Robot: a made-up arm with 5 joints. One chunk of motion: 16 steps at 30 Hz.
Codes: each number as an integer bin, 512 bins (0 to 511) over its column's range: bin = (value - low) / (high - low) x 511, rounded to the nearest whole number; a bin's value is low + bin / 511 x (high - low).
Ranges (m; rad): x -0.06..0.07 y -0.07..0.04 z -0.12..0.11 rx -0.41..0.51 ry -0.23..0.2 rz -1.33..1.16
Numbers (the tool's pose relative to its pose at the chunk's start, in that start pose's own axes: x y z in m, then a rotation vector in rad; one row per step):
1: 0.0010 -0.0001 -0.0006 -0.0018 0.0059 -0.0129
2: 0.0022 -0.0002 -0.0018 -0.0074 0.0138 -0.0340
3: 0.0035 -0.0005 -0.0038 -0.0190 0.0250 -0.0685
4: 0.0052 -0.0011 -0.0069 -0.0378 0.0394 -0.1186
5: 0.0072 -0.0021 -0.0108 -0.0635 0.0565 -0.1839
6: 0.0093 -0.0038 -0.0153 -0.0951 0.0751 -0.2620
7: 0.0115 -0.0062 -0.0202 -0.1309 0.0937 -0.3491
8: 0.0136 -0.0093 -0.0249 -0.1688 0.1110 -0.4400
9: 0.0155 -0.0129 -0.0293 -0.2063 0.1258 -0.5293
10: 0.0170 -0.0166 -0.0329 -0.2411 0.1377 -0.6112
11: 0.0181 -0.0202 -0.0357 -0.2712 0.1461 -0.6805
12: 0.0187 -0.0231 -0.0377 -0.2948 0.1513 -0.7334
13: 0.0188 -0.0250 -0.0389 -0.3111 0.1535 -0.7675
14: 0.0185 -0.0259 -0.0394 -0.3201 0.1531 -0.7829
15: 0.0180 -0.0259 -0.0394 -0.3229 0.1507 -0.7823
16: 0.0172 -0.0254 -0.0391 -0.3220 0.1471 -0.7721
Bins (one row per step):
1: 240 325 265 227 280 270
2: 244 324 263 224 290 266
3: 250 323 258 217 303 259
4: 256 320 251 207 320 249
5: 264 315 243 192 340 235
6: 272 308 233 175 363 219
7: 281 296 222 155 385 201
8: 289 282 211 134 405 183
9: 297 265 202 113 423 164
10: 303 248 194 94 437 148
11: 307 231 187 77 447 133
12: 309 218 183 64 453 122
13: 310 209 180 55 456 115
14: 309 205 179 50 455 112
15: 307 205 179 48 452 112
16: 303 207 180 49 448 114

